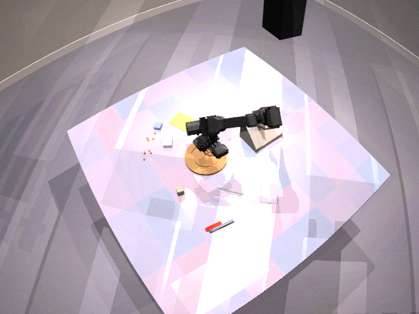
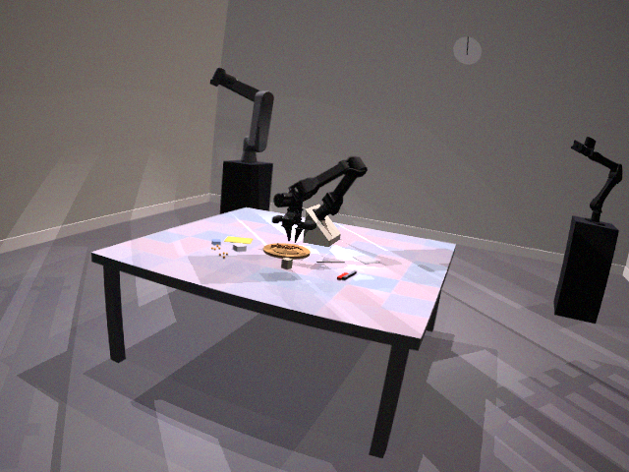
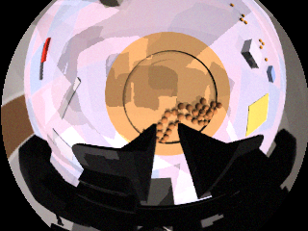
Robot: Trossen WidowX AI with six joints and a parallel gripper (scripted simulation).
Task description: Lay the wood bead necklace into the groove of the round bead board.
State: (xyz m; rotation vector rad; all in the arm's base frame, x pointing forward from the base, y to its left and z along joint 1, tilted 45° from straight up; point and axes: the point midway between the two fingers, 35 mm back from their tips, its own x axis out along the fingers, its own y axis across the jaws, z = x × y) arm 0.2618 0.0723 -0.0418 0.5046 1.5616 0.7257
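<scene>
My gripper tip is now 3 cm above the round bead board, 2 cm short of it and 1 cm to the left of it. From my gripper tip the other things lie so: cream cube (21 cm ahead, 10 cm to the left, 3 cm below); then white block (17 cm to the right, 15 cm ahead, 3 cm below); then thin rod (19 cm to the left, 4 cm below, 1 cm ahead).
</scene>
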